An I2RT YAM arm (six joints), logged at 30 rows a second.
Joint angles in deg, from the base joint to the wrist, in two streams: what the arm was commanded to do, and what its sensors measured. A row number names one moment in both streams.
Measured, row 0:
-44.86, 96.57, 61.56, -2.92, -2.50, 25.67
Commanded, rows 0 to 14:
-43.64, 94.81, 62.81, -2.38, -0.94, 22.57
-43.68, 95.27, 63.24, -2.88, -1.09, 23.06
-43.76, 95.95, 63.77, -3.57, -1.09, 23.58
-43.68, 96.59, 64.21, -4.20, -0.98, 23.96
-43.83, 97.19, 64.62, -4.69, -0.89, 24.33
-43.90, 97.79, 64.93, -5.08, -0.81, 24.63
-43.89, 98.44, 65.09, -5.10, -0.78, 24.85
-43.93, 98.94, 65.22, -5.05, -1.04, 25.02
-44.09, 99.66, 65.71, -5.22, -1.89, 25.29
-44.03, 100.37, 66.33, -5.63, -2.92, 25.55
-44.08, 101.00, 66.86, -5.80, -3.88, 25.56
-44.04, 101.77, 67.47, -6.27, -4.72, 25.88
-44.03, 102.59, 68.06, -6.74, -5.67, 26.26
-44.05, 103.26, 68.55, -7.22, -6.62, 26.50
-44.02, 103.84, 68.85, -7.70, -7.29, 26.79
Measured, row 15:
-43.94, 102.00, 66.76, -5.04, -4.16, 25.50
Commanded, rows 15 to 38:
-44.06, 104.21, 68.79, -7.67, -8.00, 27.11
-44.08, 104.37, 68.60, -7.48, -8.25, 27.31
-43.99, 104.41, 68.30, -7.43, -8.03, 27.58
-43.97, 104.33, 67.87, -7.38, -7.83, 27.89
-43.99, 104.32, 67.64, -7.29, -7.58, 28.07
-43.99, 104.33, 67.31, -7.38, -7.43, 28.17
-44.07, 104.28, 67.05, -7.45, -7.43, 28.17
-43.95, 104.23, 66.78, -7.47, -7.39, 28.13
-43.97, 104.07, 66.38, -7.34, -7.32, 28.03
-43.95, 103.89, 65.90, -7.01, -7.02, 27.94
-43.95, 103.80, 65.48, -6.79, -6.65, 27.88
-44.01, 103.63, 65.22, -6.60, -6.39, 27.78
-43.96, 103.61, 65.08, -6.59, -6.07, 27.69
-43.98, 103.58, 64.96, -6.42, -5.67, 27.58
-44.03, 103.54, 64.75, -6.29, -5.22, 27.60
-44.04, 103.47, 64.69, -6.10, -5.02, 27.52
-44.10, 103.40, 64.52, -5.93, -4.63, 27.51
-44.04, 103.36, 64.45, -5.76, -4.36, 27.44
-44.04, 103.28, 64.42, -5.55, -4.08, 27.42
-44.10, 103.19, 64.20, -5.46, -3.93, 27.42
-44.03, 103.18, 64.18, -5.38, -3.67, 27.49
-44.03, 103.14, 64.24, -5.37, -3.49, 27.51
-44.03, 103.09, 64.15, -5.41, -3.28, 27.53
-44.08, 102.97, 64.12, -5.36, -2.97, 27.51
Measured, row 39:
-43.99, 103.81, 65.69, -4.43, -5.34, 27.68
